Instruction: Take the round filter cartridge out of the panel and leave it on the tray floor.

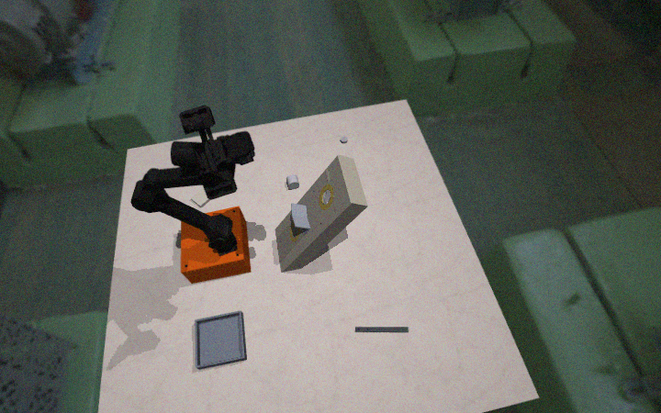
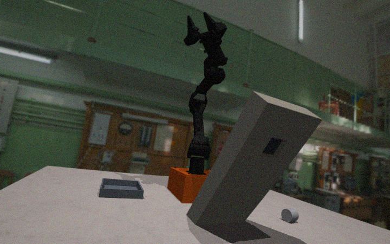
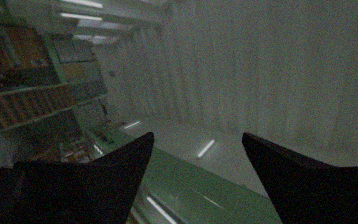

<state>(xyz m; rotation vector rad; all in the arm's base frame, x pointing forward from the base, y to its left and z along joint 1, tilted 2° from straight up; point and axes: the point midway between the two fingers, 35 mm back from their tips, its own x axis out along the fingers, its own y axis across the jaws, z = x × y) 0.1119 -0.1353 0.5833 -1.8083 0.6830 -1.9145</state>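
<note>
Right now my gripper tip is 28 cm short of the round grey filter cartridge, 10 cm to the right of it and 45 cm above it. The rest, counted from my gripper tip: grey tray: 19 cm behind, 11 cm to the right, 71 cm below.
</note>
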